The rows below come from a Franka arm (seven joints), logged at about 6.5 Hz.
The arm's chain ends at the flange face. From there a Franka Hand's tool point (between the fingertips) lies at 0.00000 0.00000 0.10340 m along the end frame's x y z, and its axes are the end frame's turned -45 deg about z.
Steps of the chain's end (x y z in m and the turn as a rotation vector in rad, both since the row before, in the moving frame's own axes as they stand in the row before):
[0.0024 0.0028 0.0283 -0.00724 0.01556 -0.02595]
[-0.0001 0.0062 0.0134 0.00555 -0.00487 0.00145]
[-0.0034 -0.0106 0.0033 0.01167 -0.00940 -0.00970]
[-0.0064 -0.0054 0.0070 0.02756 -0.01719 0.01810]
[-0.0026 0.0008 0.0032 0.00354 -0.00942 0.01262]
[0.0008 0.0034 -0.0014 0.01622 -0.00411 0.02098]
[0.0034 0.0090 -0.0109 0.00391 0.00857 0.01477]
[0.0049 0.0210 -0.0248 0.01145 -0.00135 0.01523]
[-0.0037 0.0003 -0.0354 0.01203 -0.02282 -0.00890]
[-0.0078 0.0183 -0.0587 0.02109 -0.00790 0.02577]
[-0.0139 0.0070 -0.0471 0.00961 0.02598 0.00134]
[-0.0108 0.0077 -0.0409 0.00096 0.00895 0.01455]
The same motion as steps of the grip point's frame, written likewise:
[0.0003 0.0053 0.0283 -0.01612 0.00588 -0.02595]
[-0.0044 0.0036 0.0134 0.00737 0.00048 0.00145]
[0.0052 -0.0114 0.0033 0.01490 0.00161 -0.00970]
[0.0001 -0.0116 0.0069 0.03164 0.00733 0.01810]
[-0.0028 -0.0022 0.0032 0.00916 -0.00416 0.01262]
[-0.0009 0.0015 -0.0014 0.01438 0.00856 0.02098]
[-0.0030 0.0091 -0.0109 -0.00330 0.00882 0.01477]
[-0.0106 0.0174 -0.0248 0.00905 0.00714 0.01523]
[-0.0036 -0.0049 -0.0354 0.02464 -0.00763 -0.00890]
[-0.0175 0.0053 -0.0587 0.02050 0.00933 0.02577]
[-0.0122 -0.0037 -0.0471 -0.01158 0.02517 0.00134]
[-0.0124 -0.0016 -0.0409 -0.00565 0.00701 0.01455]

